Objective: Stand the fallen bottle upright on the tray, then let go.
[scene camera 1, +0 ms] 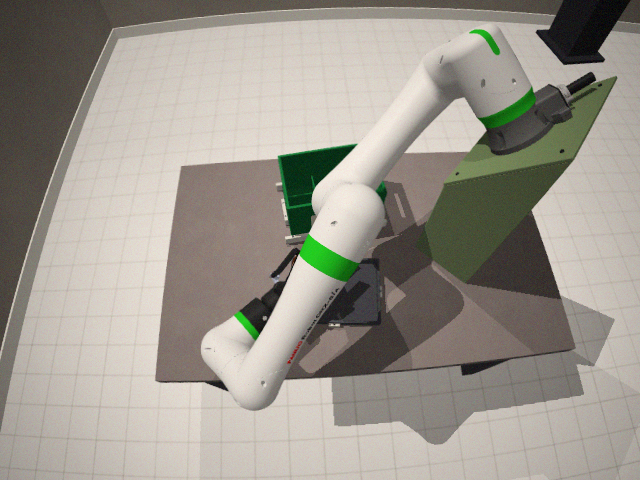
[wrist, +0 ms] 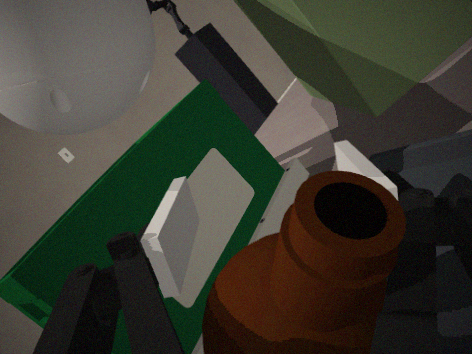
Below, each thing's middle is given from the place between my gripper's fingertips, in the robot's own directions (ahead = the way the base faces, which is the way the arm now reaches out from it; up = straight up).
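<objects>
The brown bottle (wrist: 323, 276) is 4 cm below my hand, and it also lies 2 cm to the left of my hand and 8 cm ahead of it.
</objects>
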